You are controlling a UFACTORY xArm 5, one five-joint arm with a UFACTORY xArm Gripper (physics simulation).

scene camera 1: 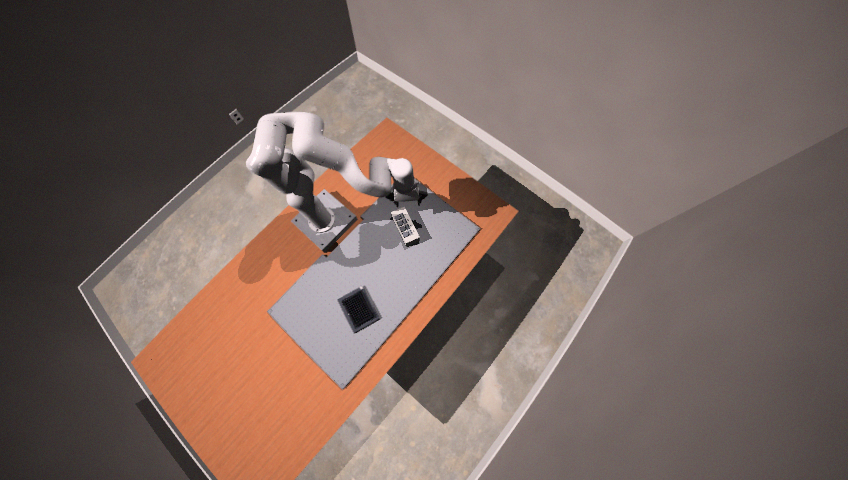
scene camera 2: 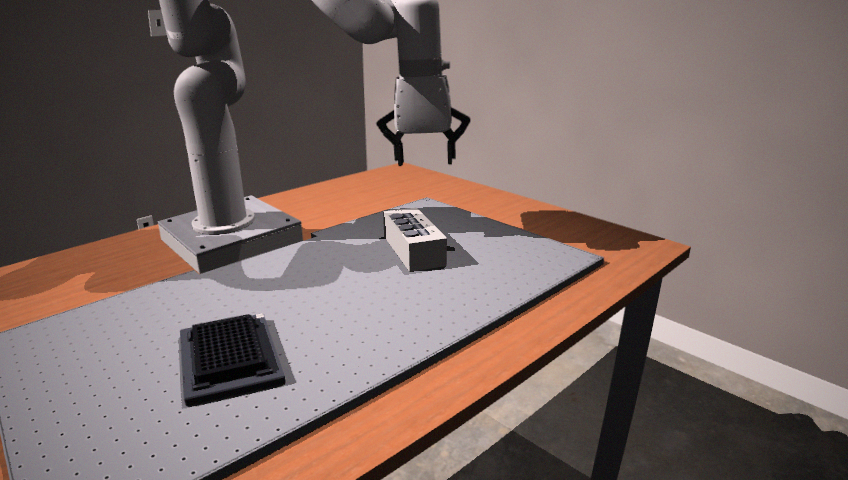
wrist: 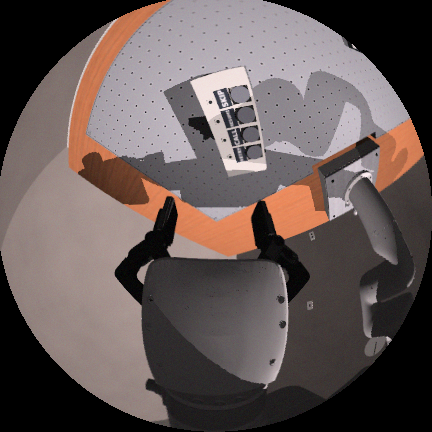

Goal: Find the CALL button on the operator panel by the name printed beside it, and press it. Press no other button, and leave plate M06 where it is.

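Where they show: gripper, fingertip midpoint: point(scene camera 1: 408, 203) point(scene camera 2: 425, 163) point(wrist: 215, 206); arm's base, origin of the base link: point(scene camera 1: 322, 220) point(scene camera 2: 223, 222) point(wrist: 357, 186).
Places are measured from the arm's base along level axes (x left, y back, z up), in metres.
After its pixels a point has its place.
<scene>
The pale operator panel point(scene camera 1: 413, 240) {x 0.220, y -0.385, z 0.022 m} point(scene camera 2: 427, 254) {x 0.217, y -0.382, z -0.002 m} point(wrist: 204, 90) {x 0.246, y -0.371, z 0.023 m} stands on the pegboard with several round grey buttons in a row. In the wrist view, the CALL button point(wrist: 250, 133) {x 0.236, y -0.286, z 0.026 m} is third from the top, beside the dark label reading CALL. The SKIP button point(wrist: 240, 94) {x 0.215, y -0.340, z 0.026 m} is at the top; the other two names are too small to read surely. My gripper point(scene camera 2: 425, 160) {x 0.301, y -0.278, z 0.122 m} point(wrist: 215, 206) {x 0.301, y -0.278, z 0.122 m} is open and empty, high above the table and behind the panel in the scene camera 2 view. A black plate point(scene camera 1: 358, 309) {x -0.158, y -0.424, z -0.014 m} point(scene camera 2: 229, 347) {x -0.158, y -0.431, z -0.006 m}, its name unreadable, sits in a dark holder.
The grey pegboard point(scene camera 1: 309, 297) {x -0.277, y -0.227, z -0.029 m} point(scene camera 2: 357, 333) {x 0.010, y -0.475, z -0.029 m} point(wrist: 165, 50) {x 0.239, y -0.481, z -0.029 m} lies on the orange table point(scene camera 1: 208, 368) {x -0.806, y -0.135, z -0.043 m} point(scene camera 2: 505, 350) {x 0.151, y -0.625, z -0.043 m} point(wrist: 235, 237) {x 0.491, y 0.073, z -0.043 m}. My arm's base plate point(scene camera 1: 303, 223) {x -0.073, y 0.052, z -0.001 m} point(scene camera 2: 267, 228) {x 0.055, y -0.092, z 0.000 m} stands at the board's rear edge. The arm's shadow falls across the board around the panel.
</scene>
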